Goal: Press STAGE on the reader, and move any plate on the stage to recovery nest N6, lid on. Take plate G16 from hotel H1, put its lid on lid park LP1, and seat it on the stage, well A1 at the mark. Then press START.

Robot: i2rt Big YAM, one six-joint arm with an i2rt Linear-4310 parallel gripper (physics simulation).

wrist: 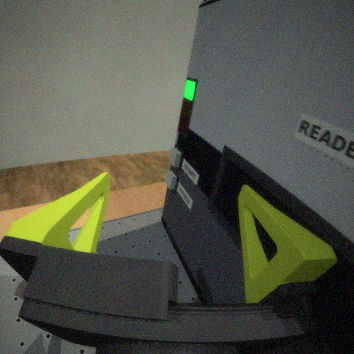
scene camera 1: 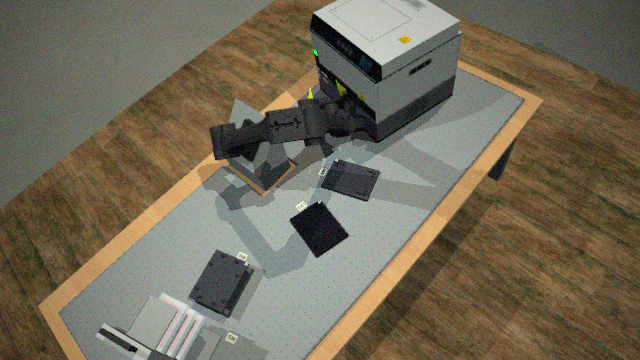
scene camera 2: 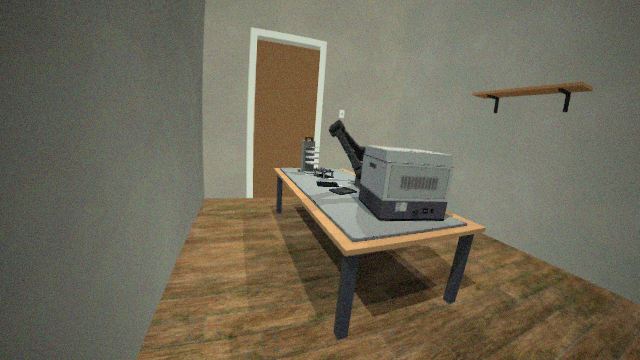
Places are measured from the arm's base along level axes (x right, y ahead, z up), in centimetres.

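Where they show: gripper, fingertip midpoint: (wrist: 175, 184) (scene camera 1: 323, 84).
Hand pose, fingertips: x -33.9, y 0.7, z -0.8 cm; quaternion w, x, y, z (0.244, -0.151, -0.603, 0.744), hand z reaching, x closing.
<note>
After its pixels a point has its place.
The reader (scene camera 1: 420, 95) @[x -53.0, y 29.6, z -3.9 cm] (scene camera 2: 407, 172) @[x -72.0, y 22.2, z 9.8 cm] (wrist: 270, 95) @[x -38.4, y 2.8, z 6.4 cm] stands at one table end with a green light lit. Two small buttons, an upper one (wrist: 175, 157) @[x -39.9, y -7.9, z -3.1 cm] and a lower one (wrist: 171, 179) @[x -39.9, y -7.9, z -6.1 cm], sit beside its dark front opening; their labels are unreadable. No stage or plate shows there. My gripper (scene camera 1: 325, 91) @[x -33.9, y 0.7, z -0.8 cm] (wrist: 175, 184) @[x -33.9, y 0.7, z -0.8 cm] is open and empty close to the reader's front, the buttons appearing between its fingertips in the wrist view. Hotel H1 (scene camera 1: 152, 322) @[x 55.4, y 32.6, z 10.3 cm] (scene camera 2: 306, 156) holds pale plates (scene camera 1: 172, 332) @[x 53.9, y 36.3, z 6.5 cm]. A black pad (scene camera 1: 318, 230) @[x 5.0, y 34.5, z -14.1 cm] looks like LP1; a dark nest (scene camera 1: 351, 180) @[x -15.5, y 29.9, z -13.9 cm] looks like N6.
A raised dark rack (scene camera 1: 220, 282) @[x 37.7, y 26.8, z -9.0 cm] (scene camera 2: 324, 172) @[x 29.1, y 27.7, z -9.8 cm] with a blurred label stands between the black pad and the hotel. The arm's grey angled base (scene camera 1: 265, 175) @[x 3.6, y 8.5, z -9.1 cm] stands at the table edge. The arm (scene camera 1: 287, 125) @[x 2.9, y 31.6, z 32.6 cm] reaches low from it towards the reader.
</note>
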